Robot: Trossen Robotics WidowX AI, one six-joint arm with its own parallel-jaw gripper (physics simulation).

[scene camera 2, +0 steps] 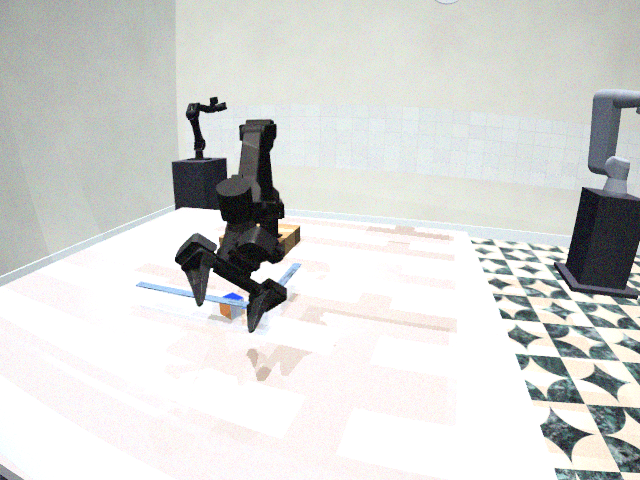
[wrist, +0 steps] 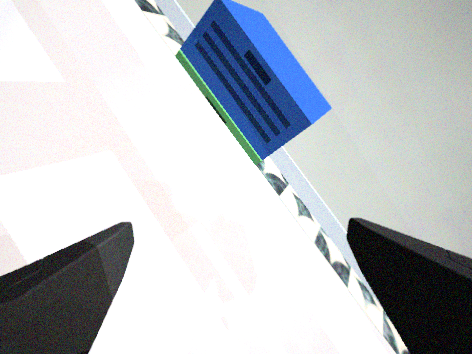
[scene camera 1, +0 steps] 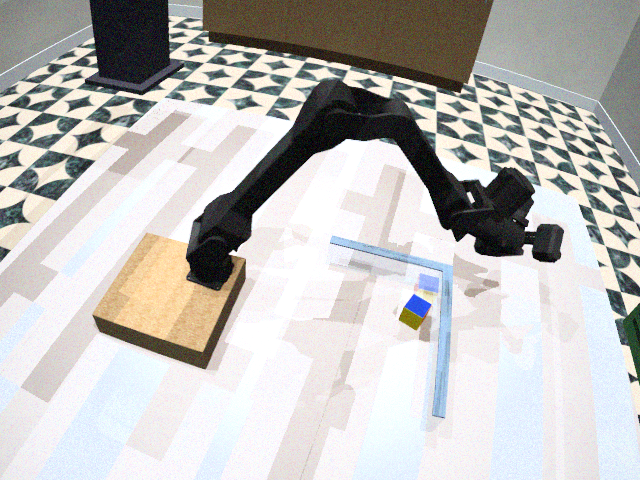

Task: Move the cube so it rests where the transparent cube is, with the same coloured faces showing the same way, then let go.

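The cube rests on the table inside the corner of a low L-shaped wall. Its top is blue; scene camera 1 shows a yellow side, scene camera 2 an orange one. The transparent cube, with a pale blue top and faint red and yellow sides, is beside it, closer to the corner; the cube looks turned relative to it. I cannot make it out in scene camera 2. My gripper is open and empty, above the table outside the wall, away from the cube. Neither cube shows in the wrist view.
The wall is clear-sided with a blue top edge, and stands between gripper and cube. The arm's base stands on a wooden block. A blue box with a green lower part is beyond the table edge.
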